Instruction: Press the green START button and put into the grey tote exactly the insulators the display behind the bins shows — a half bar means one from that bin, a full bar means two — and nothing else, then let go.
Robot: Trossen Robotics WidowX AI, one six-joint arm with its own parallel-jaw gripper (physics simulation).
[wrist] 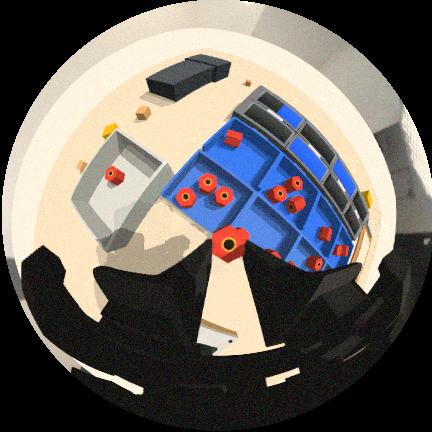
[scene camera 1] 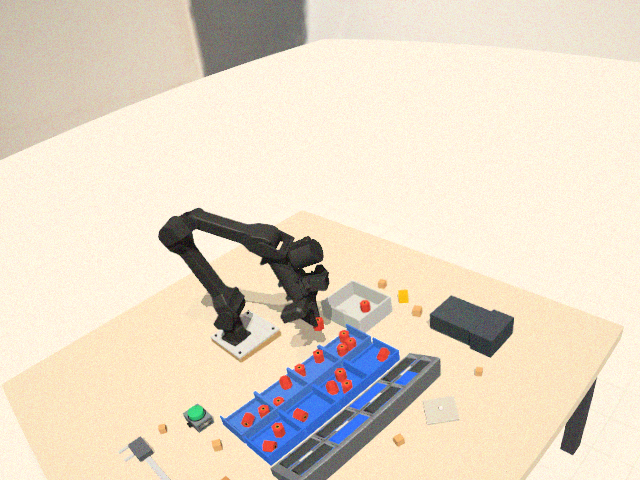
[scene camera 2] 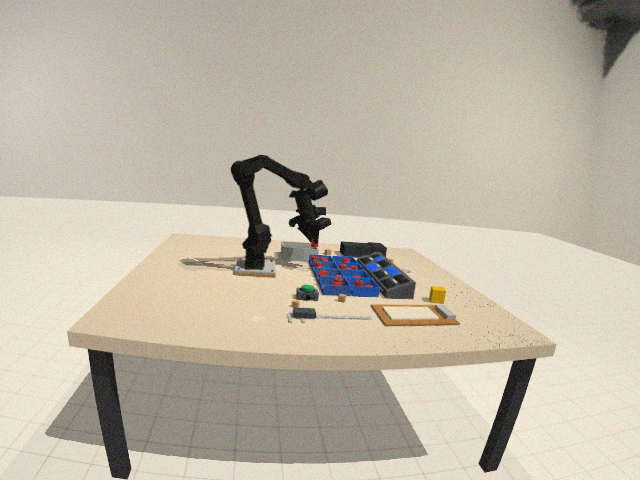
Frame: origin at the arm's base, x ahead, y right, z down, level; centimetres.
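Seen in the pictures: gripper, between the fingertips: [wrist: 226,244] [scene camera 1: 317,323] [scene camera 2: 314,242]; arm's base, origin of its link: [wrist: 196,350] [scene camera 1: 236,336] [scene camera 2: 253,267].
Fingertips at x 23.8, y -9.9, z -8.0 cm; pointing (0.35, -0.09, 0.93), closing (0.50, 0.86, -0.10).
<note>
Pixels of each thing's top centre, then the offset from my fingertips to it. "spot": a spot on its surface instead.
- grey tote, centre of its top: [wrist: 104,181] [scene camera 1: 355,299] [scene camera 2: 299,245] dx -2.5, dy -17.6, dz +4.9 cm
- red insulator, centre of its top: [wrist: 110,172] [scene camera 1: 364,302] dx -1.2, dy -19.7, dz +7.1 cm
- half bar, centre of its top: [scene camera 1: 413,368] [wrist: 283,103] dx +27.7, dy -2.0, dz +3.9 cm
- green START button, centre of its top: [scene camera 1: 194,410] [scene camera 2: 308,285] dx -9.0, dy +36.3, dz +6.2 cm
- dark box, centre of its top: [scene camera 1: 471,315] [wrist: 189,64] [scene camera 2: 363,243] dx +29.3, dy -26.4, dz +4.7 cm
- yellow block, centre of its top: [wrist: 107,128] [scene camera 1: 403,292] dx +5.3, dy -29.4, dz +7.6 cm
- grey tool, centre of its top: [scene camera 1: 148,467] [scene camera 2: 331,312] dx -5.7, dy +54.2, dz +8.3 cm
- framed board, a spot on its surface: [scene camera 2: 379,315] spot: dx +9.0, dy +52.5, dz +9.9 cm
My gripper [scene camera 1: 317,324] [scene camera 2: 314,244] [wrist: 226,244] is shut on a red insulator, above the table beside the bins' near edge and the tote. The grey tote [scene camera 1: 379,313] [scene camera 2: 297,251] [wrist: 145,200] holds one red insulator [scene camera 1: 365,305] [wrist: 114,175]. The blue bins [scene camera 1: 306,400] [scene camera 2: 330,290] [wrist: 265,227] hold several red insulators; my fingers hide part of them in the wrist view. The display [scene camera 1: 385,411] [scene camera 2: 406,292] behind them shows one half bar [scene camera 1: 406,378] [wrist: 291,115] and two full bars, one [scene camera 1: 369,395] [wrist: 307,158] nearer the bins, the other [scene camera 1: 348,427] [wrist: 345,177] farther. The green START button [scene camera 1: 195,412] [scene camera 2: 308,288] stands beyond the bins' other end.
A dark box [scene camera 1: 467,325] [scene camera 2: 356,249] [wrist: 180,79] stands past the tote. A yellow block [scene camera 1: 403,296] and small orange cubes [scene camera 1: 382,283] [scene camera 1: 416,311] lie near the tote. A grey tool [scene camera 1: 140,448] [scene camera 2: 304,313] and a framed board [scene camera 2: 379,315] lie on the button's side.
</note>
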